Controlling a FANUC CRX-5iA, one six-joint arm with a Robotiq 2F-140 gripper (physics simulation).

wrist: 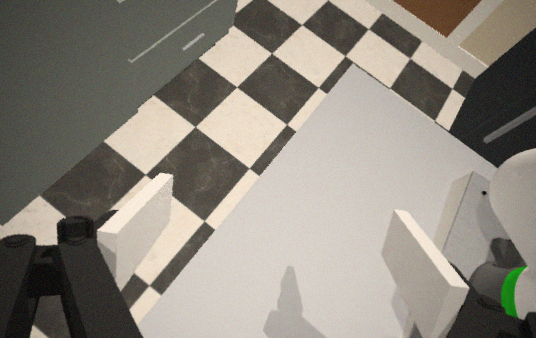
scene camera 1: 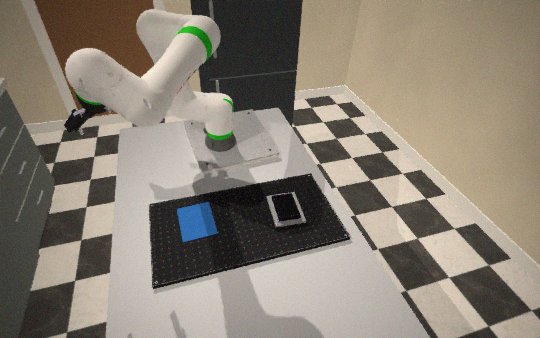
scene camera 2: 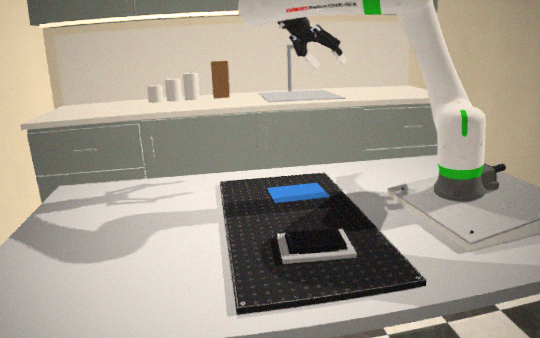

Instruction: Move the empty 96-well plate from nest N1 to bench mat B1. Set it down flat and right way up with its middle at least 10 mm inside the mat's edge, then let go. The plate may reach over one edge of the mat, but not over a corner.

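Frame: origin at the arm's base, x back, y right, z up, level; centimetres.
Where they show: gripper, fingertip midpoint: [wrist: 279,215] [scene camera 1: 99,120] [scene camera 2: 331,65]; arm's base, link origin: [wrist: 503,303] [scene camera 1: 220,141] [scene camera 2: 459,190].
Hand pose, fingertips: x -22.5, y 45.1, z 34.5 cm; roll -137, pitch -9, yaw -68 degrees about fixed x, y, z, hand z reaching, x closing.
Things, the pixels of their centre, and the offset from my fingertips. Level surfaces: height alone.
- black 96-well plate, body centre: [scene camera 2: 314,240] [scene camera 1: 285,206] dx -28.0, dy -57.0, dz -35.4 cm
- light grey nest N1, body centre: [scene camera 2: 314,244] [scene camera 1: 285,208] dx -28.0, dy -57.0, dz -36.6 cm
- blue bench mat B1, surface height: dz -37.1 cm
- black perforated board, surface height: dz -37.3 cm
- pale table, surface height: dz -38.6 cm
The black 96-well plate [scene camera 1: 287,207] [scene camera 2: 316,241] sits in the light grey nest N1 [scene camera 1: 290,224] [scene camera 2: 320,258]; its wells are too blurred to make out. The blue bench mat B1 [scene camera 1: 192,223] [scene camera 2: 297,192] lies flat with nothing on it, at the other end of the same black board. My gripper [scene camera 1: 74,122] [scene camera 2: 327,60] [wrist: 279,215] is open and empty, its pale finger pads wide apart in the wrist view. It is high up and well away from plate and mat, on the cabinet side. Neither plate nor mat shows in the wrist view.
The black perforated board [scene camera 1: 240,250] [scene camera 2: 260,285] lies on the pale table [scene camera 1: 135,300] [scene camera 2: 125,295] [wrist: 300,200]. The arm's base stands on a grey mounting plate [scene camera 1: 255,140] [scene camera 2: 500,215] beyond the board. A grey-green cabinet [scene camera 2: 210,145] [wrist: 75,75] runs alongside the table.
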